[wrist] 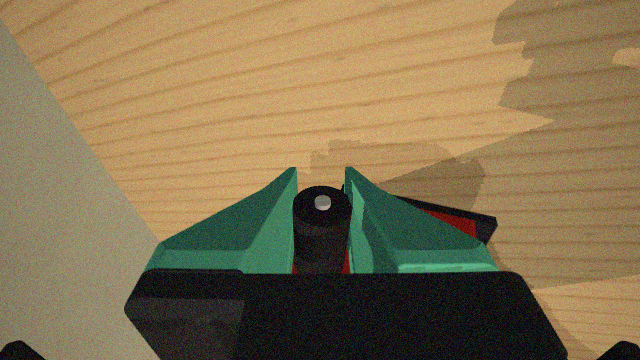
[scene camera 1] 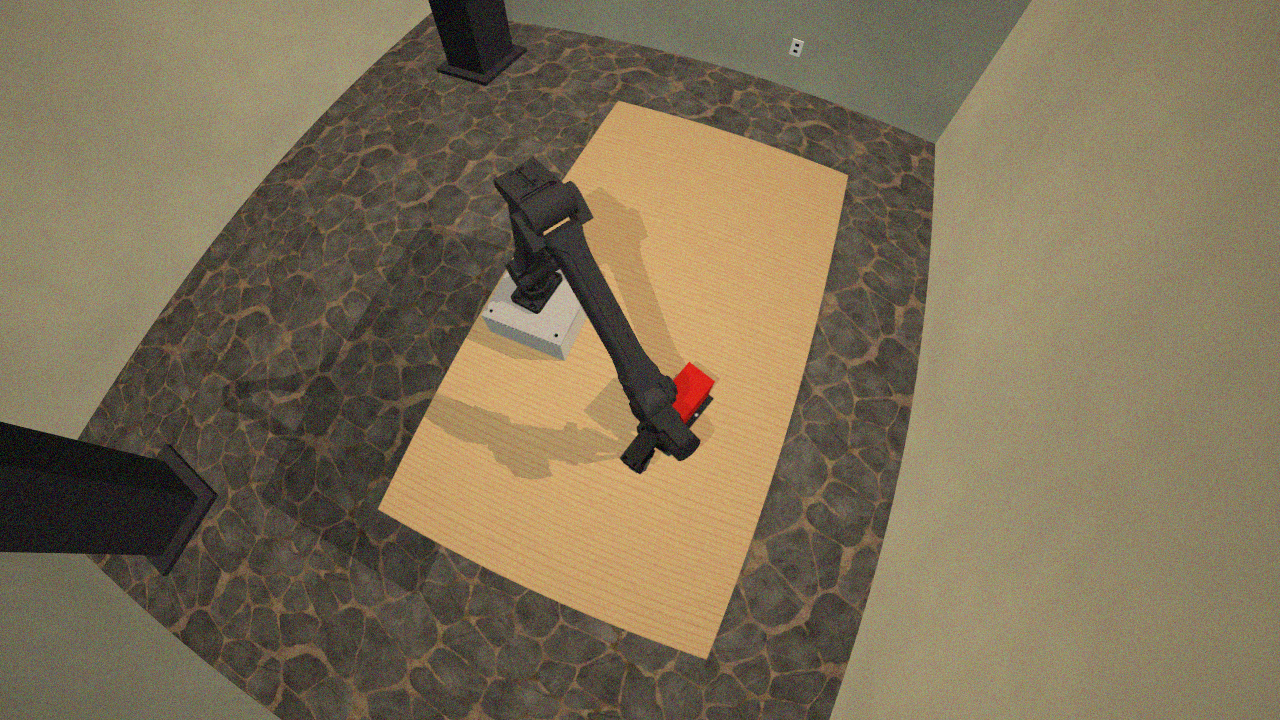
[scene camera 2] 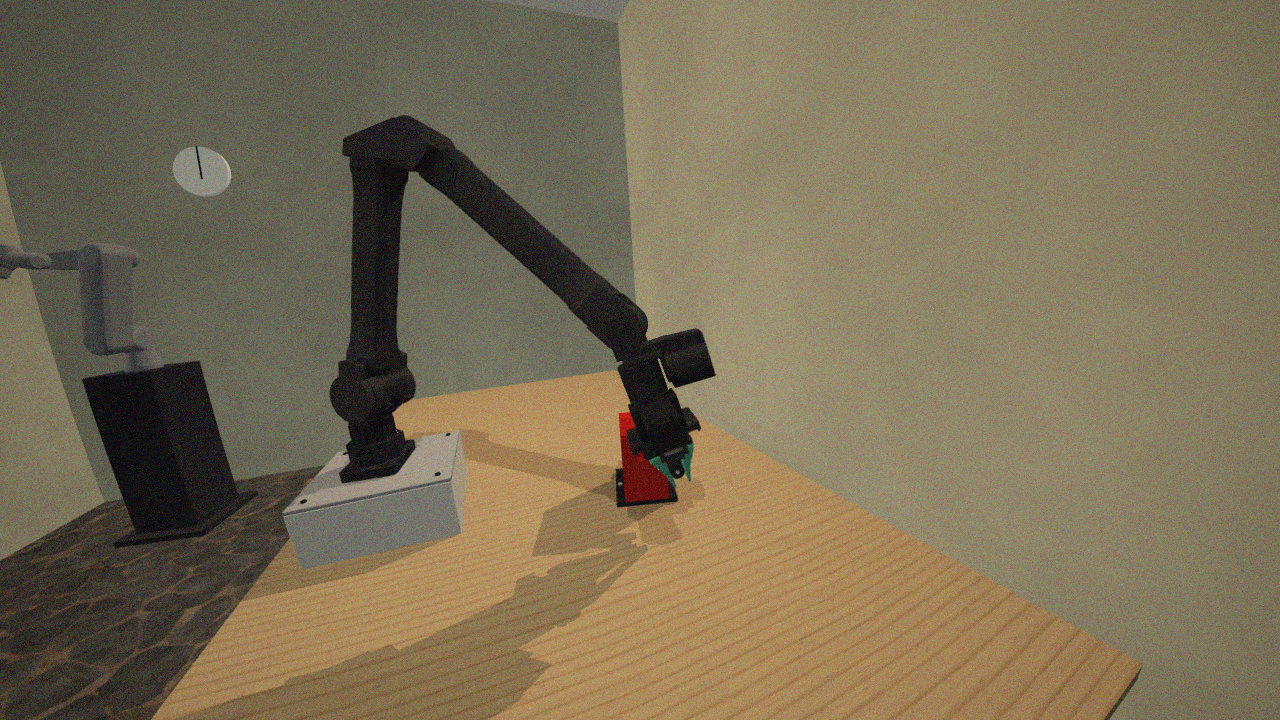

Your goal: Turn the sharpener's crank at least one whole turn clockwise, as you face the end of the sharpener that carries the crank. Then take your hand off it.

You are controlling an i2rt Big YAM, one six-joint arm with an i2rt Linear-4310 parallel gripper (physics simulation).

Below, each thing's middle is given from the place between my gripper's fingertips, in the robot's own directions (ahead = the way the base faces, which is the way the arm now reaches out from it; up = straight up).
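From my hand, the crank knob (wrist: pixel 320 236) is 10 mm to the left of it and 20 mm above it, and going by their middles, of the things named here the crank knob is the nearest to my hand. The pencil sharpener (scene camera 2: pixel 632 488) is 90 mm to the left of my hand and 20 mm behind it.
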